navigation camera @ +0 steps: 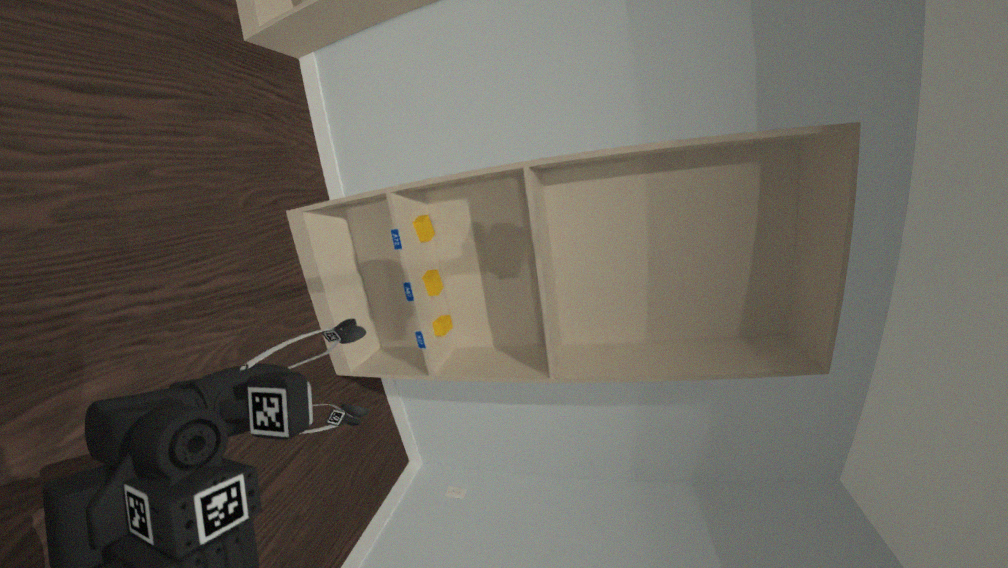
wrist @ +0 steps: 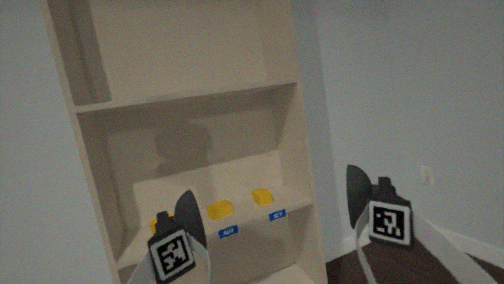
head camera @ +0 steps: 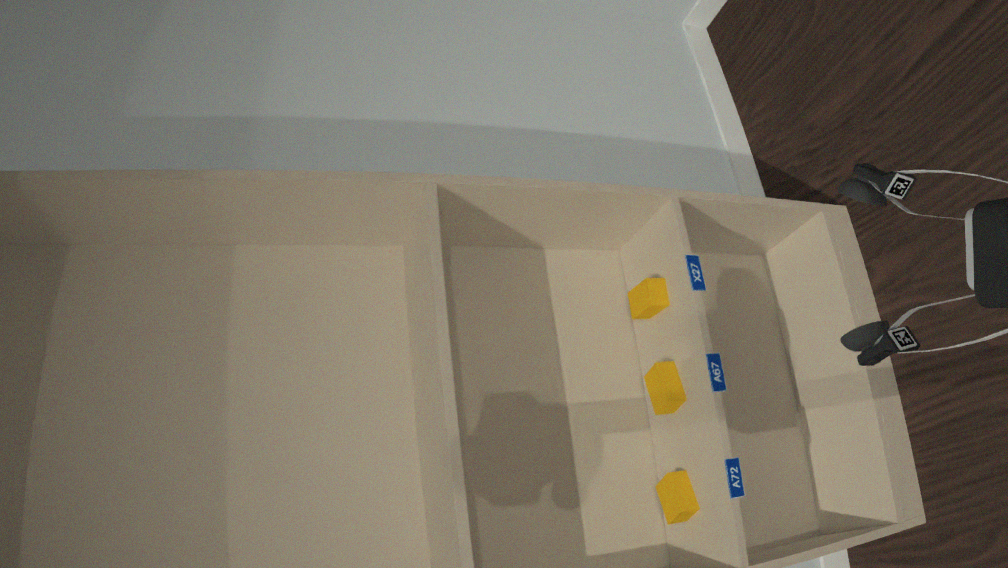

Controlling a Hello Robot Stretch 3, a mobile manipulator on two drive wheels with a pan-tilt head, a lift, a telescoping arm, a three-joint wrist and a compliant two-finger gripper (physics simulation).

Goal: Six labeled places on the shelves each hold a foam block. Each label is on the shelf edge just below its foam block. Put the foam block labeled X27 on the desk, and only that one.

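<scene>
The X27 foam block (head camera: 647, 298) (navigation camera: 442, 325) (wrist: 262, 197) is yellow and sits on a lower shelf, behind its blue label (head camera: 695, 273) (navigation camera: 420, 340) (wrist: 277, 215). The A67 block (head camera: 665, 387) (navigation camera: 432, 282) (wrist: 220, 209) and the A72 block (head camera: 677, 496) (navigation camera: 423, 228) (wrist: 155, 225) sit in the same row. The left finger partly hides the A72 block in the wrist view. My gripper (head camera: 859, 264) (navigation camera: 354, 372) (wrist: 271, 198) is open, with nothing between its fingers, in front of the shelves and apart from the blocks. The desk does not show.
The shelf unit (head camera: 317, 211) (navigation camera: 541, 282) (wrist: 200, 96) has side panels and a board above the block row. Part of another shelf unit (navigation camera: 317, 24) shows at the top left of the navigation view. A wall with an outlet (navigation camera: 456, 492) (wrist: 427, 175) stands beside the shelves.
</scene>
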